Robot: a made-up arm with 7 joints.
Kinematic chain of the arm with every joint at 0, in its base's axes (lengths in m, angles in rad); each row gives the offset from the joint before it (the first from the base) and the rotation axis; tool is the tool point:
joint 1: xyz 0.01 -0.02 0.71 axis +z
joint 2: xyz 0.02 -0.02 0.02 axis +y
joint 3: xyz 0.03 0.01 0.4 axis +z
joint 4: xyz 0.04 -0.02 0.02 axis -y
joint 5: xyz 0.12 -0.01 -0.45 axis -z
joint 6: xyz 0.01 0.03 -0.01 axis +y
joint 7: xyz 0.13 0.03 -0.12 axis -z
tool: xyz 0 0.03 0.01
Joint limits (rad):
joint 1: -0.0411..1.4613
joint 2: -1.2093..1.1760
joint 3: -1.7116..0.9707
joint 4: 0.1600..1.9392
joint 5: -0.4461..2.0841
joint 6: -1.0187..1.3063
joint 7: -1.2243..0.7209
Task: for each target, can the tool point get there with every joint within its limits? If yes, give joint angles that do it. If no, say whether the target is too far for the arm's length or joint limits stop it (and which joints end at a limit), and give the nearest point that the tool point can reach.
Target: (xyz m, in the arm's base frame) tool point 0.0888 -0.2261 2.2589
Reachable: no: too far | nearest point 0.0697 -0.1603 1.7624 | short by 0.501 m
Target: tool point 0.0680 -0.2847 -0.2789
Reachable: no: joint limits stop it (at a limit: joint 1, joint 2, joint 7) | nearest point 0.2293 -0.1874 0.1973 | short by 0.512 m
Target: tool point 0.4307 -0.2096 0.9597
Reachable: yes | joints 0.1539 -0.7280 -0.5349 0.2959 0.5052 0.2138 -0.0264
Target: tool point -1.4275 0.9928 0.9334
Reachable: no: too far | nearest point -0.5092 0.6952 0.8855 | short by 0.966 m
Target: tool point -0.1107 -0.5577 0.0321
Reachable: no: joint limits stop it (at a limit: joint 1, joint 2, joint 7) | nearest point 0.0959 -0.3762 0.3348 | short by 0.409 m
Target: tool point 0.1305 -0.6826 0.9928
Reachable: yes | joints 0.3140 -0.8626 -1.4101 0.9991 1.2297 0.8062 -0.7738
